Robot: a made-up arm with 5 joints.
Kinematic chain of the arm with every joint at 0, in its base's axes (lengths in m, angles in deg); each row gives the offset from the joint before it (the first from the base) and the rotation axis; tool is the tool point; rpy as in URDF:
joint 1: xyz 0 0 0.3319 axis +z
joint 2: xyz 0 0 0 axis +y
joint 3: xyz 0.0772 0 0.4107 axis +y
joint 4: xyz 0.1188 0 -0.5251 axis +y
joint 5: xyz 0.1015 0 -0.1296 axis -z
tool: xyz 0 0 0 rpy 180 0 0
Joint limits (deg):
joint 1: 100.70..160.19
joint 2: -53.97..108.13
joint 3: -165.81..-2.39
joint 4: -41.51..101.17
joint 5: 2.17..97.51
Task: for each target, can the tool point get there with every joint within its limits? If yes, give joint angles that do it. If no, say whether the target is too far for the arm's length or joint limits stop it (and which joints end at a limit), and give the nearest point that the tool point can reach.
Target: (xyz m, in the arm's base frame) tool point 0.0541 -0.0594 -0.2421
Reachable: yes | joints 132.35 91.27 -39.28 50.62 71.88
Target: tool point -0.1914 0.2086 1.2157
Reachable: yes | joints 132.53 -35.99 -95.89 55.89 44.75
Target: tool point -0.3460 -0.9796 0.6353
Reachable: no: joint limits stop it (at a limit: joint 1, joint 2, joint 3, joint 4) | nearest point 0.1592 -0.8426 0.8827 | short by 0.579 m
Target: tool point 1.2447 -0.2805 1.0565
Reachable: no: too far | nearest point 0.8245 -0.2970 0.9908 | short by 0.426 m
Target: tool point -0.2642 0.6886 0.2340
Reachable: yes | joints 110.99 19.12 -53.96 19.25 17.09
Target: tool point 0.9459 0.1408 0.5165
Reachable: no: joint limits stop it (at a limit: joint 1, joint 2, joint 3, joint 4) | nearest point 0.8067 -0.2906 0.8827 | short by 0.583 m
